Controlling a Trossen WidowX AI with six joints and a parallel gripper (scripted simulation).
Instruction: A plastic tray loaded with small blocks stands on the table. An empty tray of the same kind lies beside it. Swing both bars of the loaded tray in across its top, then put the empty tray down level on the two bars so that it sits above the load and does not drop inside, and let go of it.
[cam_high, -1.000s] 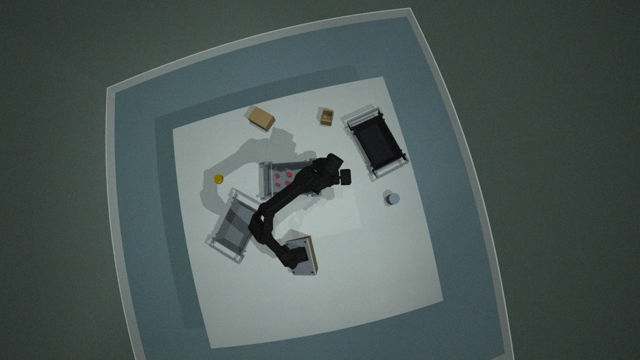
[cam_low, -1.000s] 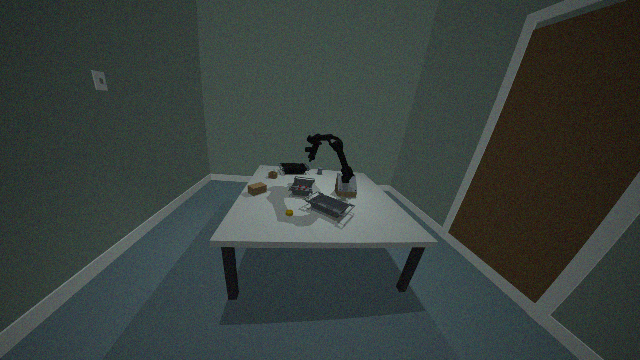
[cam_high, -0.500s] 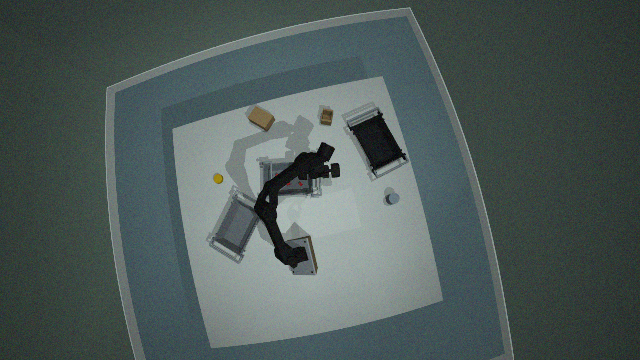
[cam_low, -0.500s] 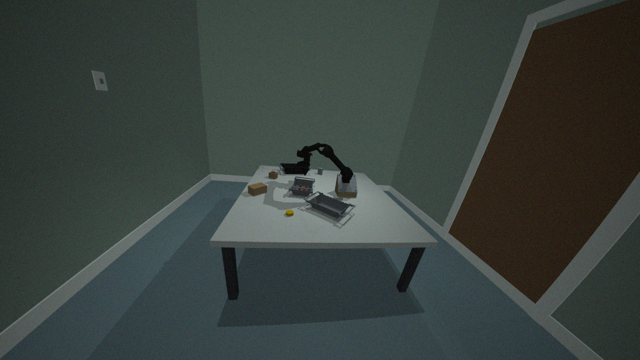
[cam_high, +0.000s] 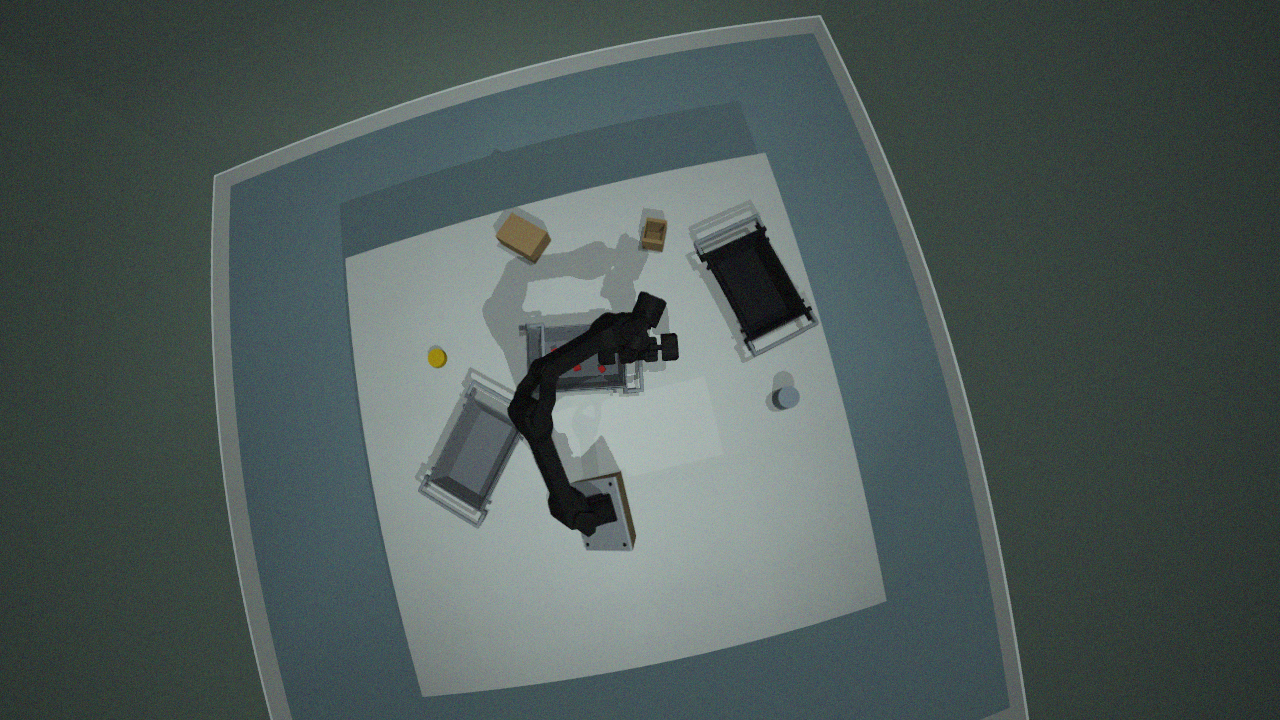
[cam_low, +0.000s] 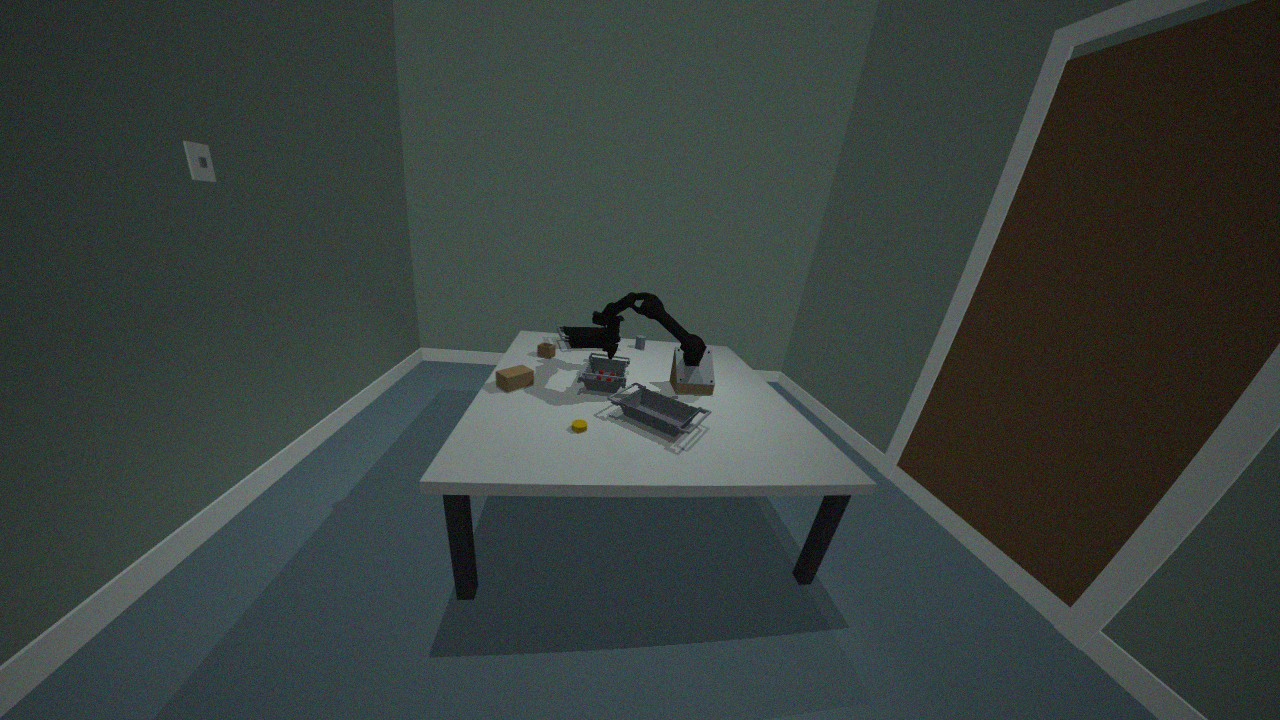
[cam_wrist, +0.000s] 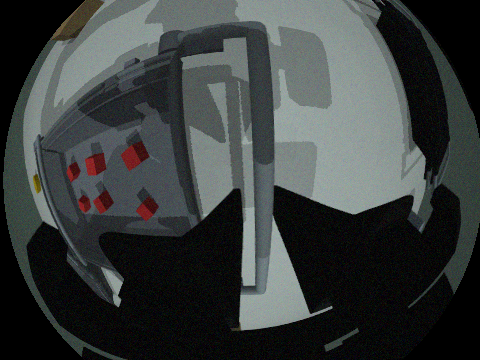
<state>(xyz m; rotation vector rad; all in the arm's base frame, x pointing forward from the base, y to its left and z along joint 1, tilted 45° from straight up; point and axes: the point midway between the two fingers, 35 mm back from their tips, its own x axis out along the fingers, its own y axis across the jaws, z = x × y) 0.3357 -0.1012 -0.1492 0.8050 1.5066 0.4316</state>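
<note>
Now: gripper tip 12 cm past the tray and 47 cm to the right of it. Round my gripper tip: small open box 30 cm ahead, 13 cm to the right, 3 cm below; yellow disc 16 cm ahead, 53 cm to the left, 3 cm below.
</note>
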